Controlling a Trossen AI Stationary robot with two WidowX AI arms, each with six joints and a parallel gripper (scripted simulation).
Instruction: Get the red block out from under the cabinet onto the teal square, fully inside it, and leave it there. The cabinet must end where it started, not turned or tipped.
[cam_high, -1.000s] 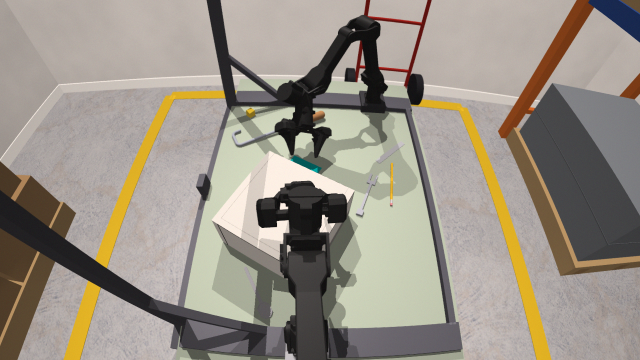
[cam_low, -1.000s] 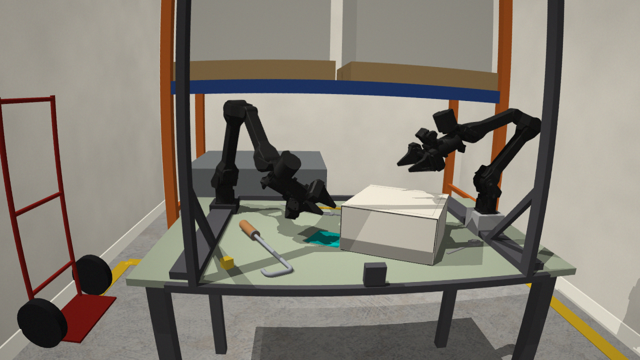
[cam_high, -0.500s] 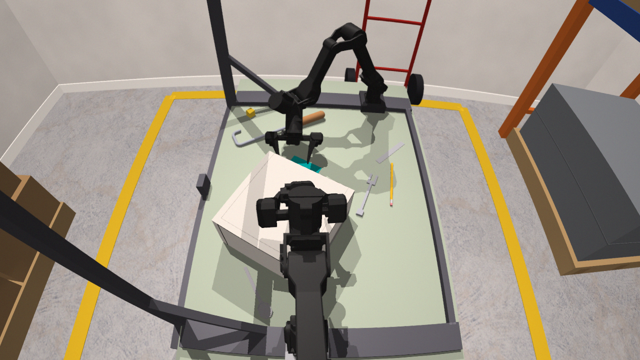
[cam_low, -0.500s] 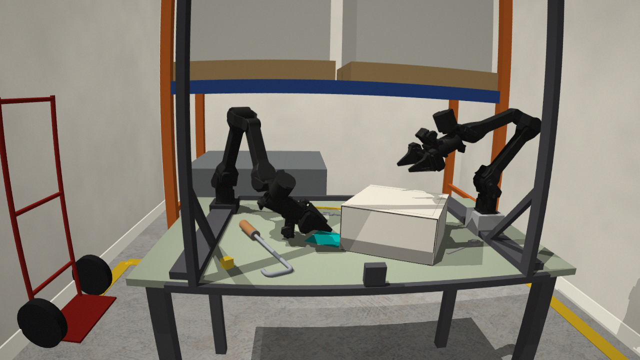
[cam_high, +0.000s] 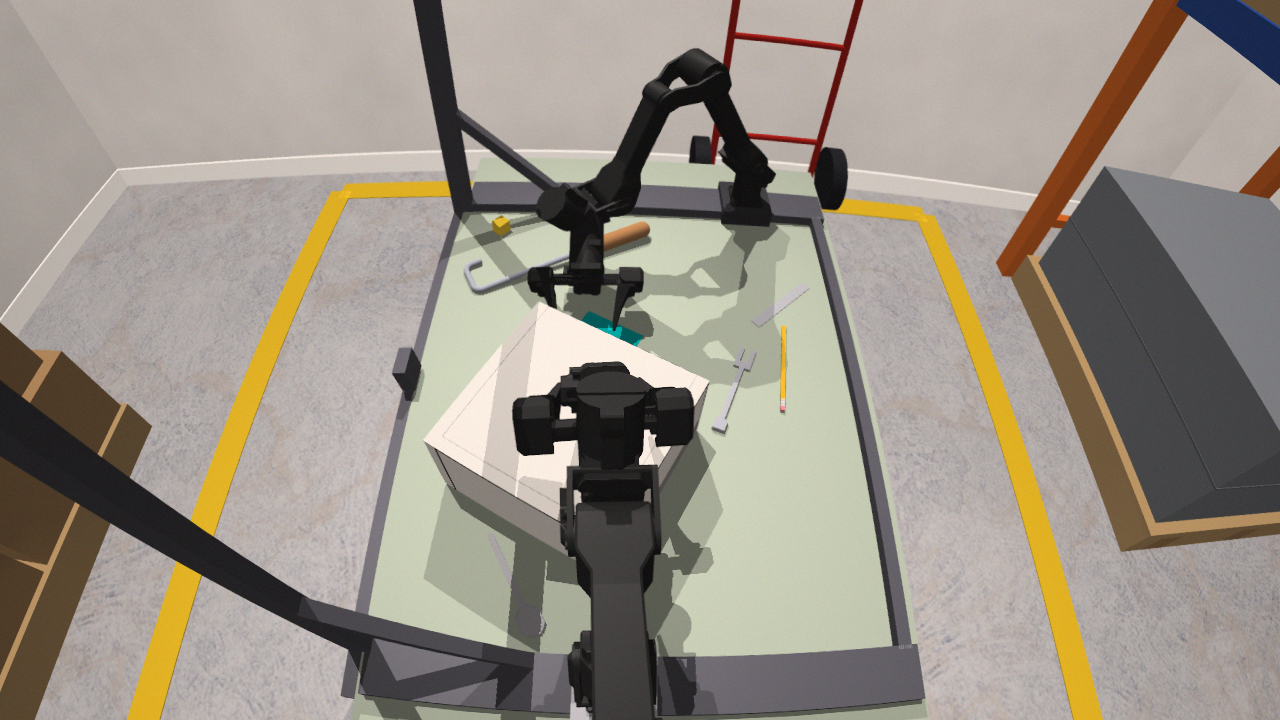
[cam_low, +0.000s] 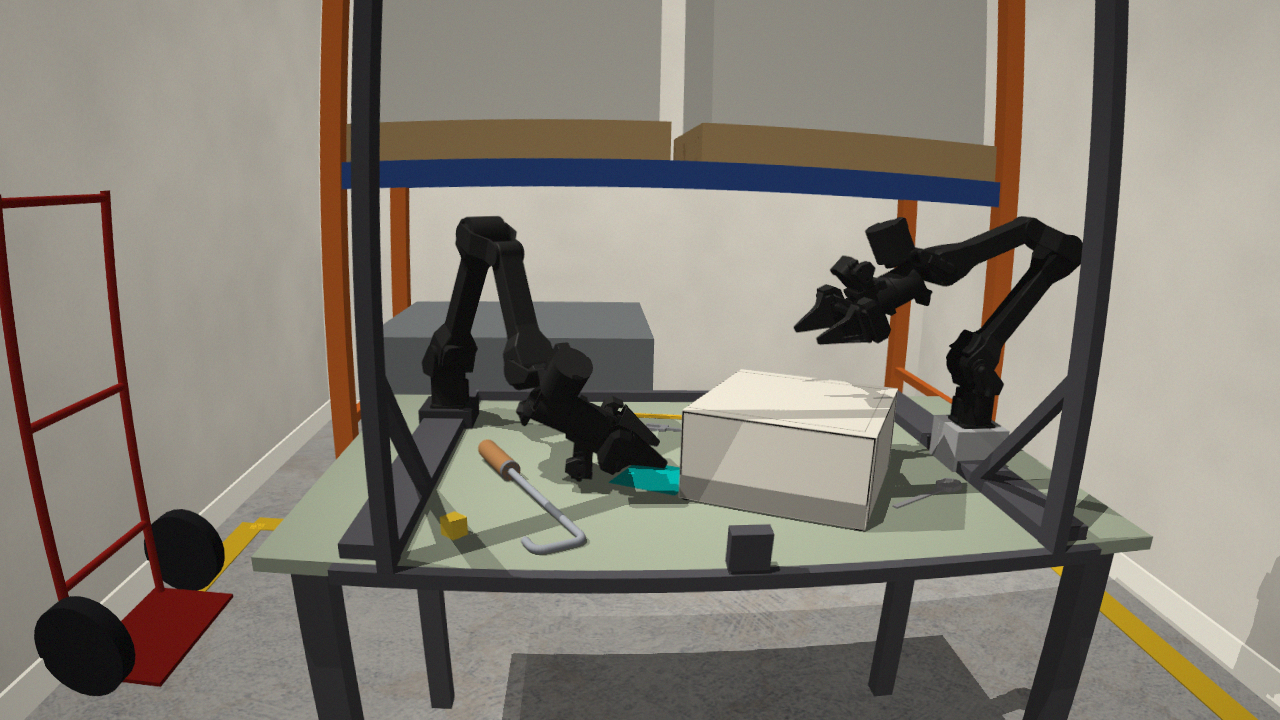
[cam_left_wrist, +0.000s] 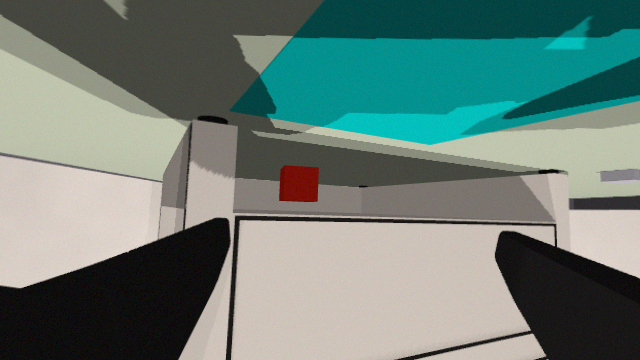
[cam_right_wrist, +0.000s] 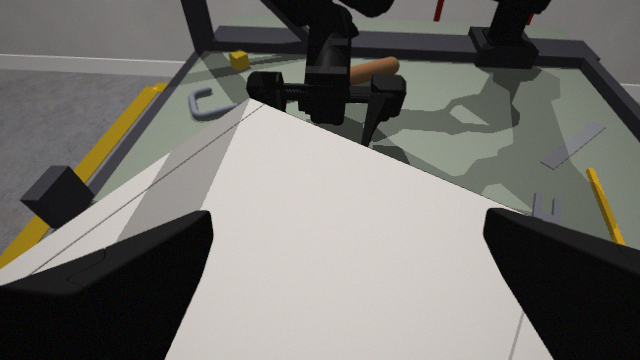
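Now: left hand 60 mm above the teal square, 30 mm short of it and 20 mm to the left of it. The rest, counted from my left hand: wrench 260 mm ahead, 60 mm below, 40 mm to the right; then long grey rod tool 170 mm to the left, 120 mm behind, 50 mm below; then red block 230 mm to the right, 50 mm below, 20 mm ahead.
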